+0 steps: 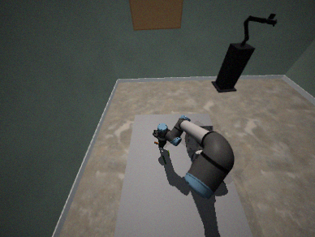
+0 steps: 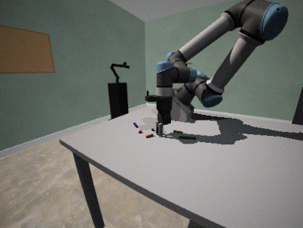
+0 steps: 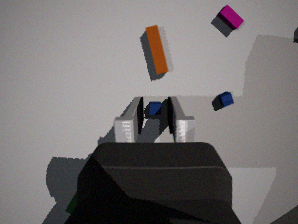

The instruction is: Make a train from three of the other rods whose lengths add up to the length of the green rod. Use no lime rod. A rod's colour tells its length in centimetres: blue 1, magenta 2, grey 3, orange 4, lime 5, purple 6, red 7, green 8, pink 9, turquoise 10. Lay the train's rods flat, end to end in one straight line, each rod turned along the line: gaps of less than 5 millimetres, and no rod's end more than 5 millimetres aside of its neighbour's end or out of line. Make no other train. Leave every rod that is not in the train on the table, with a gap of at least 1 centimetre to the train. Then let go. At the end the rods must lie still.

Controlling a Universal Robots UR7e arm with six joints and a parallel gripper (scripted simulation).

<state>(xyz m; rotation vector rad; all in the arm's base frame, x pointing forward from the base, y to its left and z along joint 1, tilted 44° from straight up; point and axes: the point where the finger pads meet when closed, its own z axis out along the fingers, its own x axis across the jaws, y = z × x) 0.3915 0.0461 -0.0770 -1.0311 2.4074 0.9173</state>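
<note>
Right now my hand is 4 cm short of the orange rod, 4 cm to the left of it and 2 cm above it. Also, from my hand: lime rod: 7 cm behind, 8 cm to the left, 2 cm below; then magenta rod: 2 cm ahead, 10 cm to the right, 2 cm below; then green rod: 2 cm behind, 14 cm to the left, 2 cm below.
</note>
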